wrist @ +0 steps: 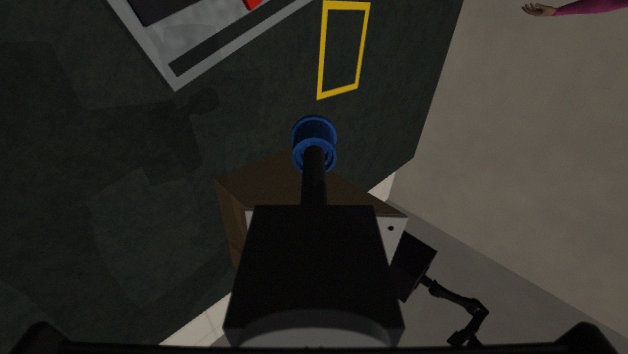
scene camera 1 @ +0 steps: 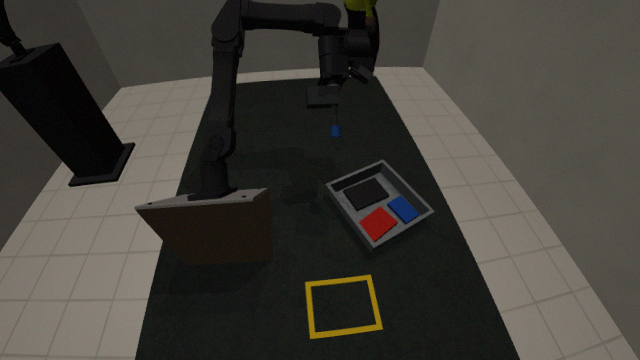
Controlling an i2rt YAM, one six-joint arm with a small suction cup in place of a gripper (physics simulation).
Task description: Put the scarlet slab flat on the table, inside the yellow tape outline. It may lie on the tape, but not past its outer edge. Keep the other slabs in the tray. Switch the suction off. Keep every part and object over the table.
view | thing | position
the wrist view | my suction cup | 311,127
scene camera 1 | scarlet slab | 376,224
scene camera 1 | grey tray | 395,186
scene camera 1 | black slab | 362,195
